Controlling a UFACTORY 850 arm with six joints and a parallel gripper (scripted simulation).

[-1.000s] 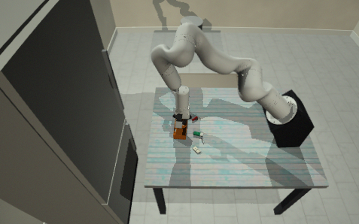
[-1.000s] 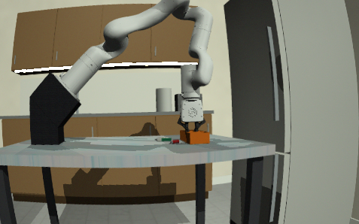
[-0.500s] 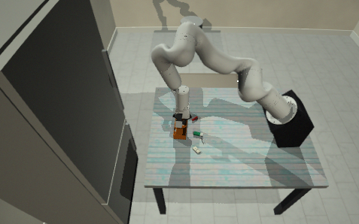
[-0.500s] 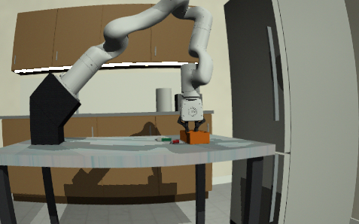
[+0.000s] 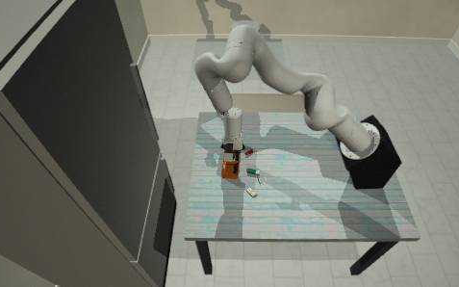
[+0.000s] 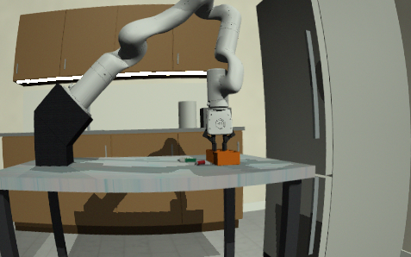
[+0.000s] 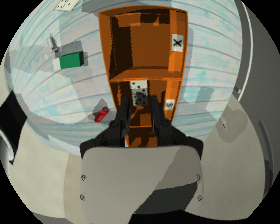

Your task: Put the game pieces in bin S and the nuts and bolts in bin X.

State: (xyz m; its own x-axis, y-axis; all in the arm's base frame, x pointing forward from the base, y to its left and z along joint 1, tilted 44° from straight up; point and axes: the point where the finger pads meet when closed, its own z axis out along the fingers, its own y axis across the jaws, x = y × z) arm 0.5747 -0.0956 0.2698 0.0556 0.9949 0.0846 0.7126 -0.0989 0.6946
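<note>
Now: hand 1 cm short of the orange bin and 4 cm above it. Round my hand: bolt 14 cm behind, 13 cm to the left, 5 cm below; red piece 9 cm behind, 5 cm to the right, 5 cm below; green piece 12 cm behind, 9 cm to the left, 5 cm below.
</note>
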